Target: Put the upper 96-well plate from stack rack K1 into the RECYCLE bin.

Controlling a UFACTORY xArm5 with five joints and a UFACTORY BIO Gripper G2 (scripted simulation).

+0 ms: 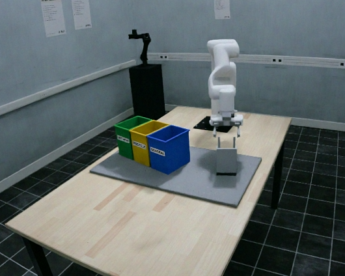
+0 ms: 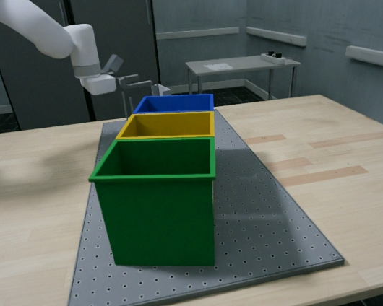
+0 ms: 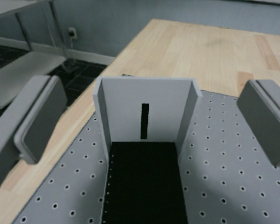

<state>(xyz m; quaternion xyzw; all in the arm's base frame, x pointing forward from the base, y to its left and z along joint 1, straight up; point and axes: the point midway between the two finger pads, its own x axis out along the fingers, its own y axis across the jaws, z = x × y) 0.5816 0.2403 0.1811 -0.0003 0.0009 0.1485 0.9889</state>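
Right now my hand is 140 mm above the black 96-well plate, 20 mm short of it and 10 mm to the right of it. Also, from my hand: green bin 530 mm to the right, 90 mm below; blue bin 280 mm to the right, 90 mm below, 70 mm ahead; yellow recycle bin 400 mm to the right, 90 mm below, 40 mm ahead.
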